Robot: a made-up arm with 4 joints.
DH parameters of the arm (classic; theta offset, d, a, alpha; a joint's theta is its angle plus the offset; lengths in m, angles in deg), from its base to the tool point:
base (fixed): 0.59 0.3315 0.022 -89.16
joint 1: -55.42 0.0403 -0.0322 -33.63
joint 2: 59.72 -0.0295 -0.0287 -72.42
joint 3: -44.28 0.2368 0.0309 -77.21
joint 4: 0 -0.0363 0.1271 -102.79
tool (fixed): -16.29 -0.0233 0 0
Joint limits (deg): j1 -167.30..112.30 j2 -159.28..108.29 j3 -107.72..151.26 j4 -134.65..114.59
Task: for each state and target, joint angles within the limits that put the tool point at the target. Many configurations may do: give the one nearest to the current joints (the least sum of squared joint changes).
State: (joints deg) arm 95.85 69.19 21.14 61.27
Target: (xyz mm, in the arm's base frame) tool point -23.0 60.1 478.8
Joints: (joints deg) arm 112.30 78.26 54.70 76.63
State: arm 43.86 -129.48 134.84 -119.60
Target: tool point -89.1 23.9 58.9
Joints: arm 95.07 -86.11 118.33 -129.65
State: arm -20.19 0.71 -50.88 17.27
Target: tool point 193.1 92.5 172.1
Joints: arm -17.96 -12.02 -2.41 22.47
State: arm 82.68 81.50 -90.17 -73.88
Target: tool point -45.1 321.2 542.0
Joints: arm 69.26 82.04 -76.45 -41.87
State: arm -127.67 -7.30 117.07 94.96
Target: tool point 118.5 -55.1 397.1
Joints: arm -133.11 -23.07 110.75 85.62
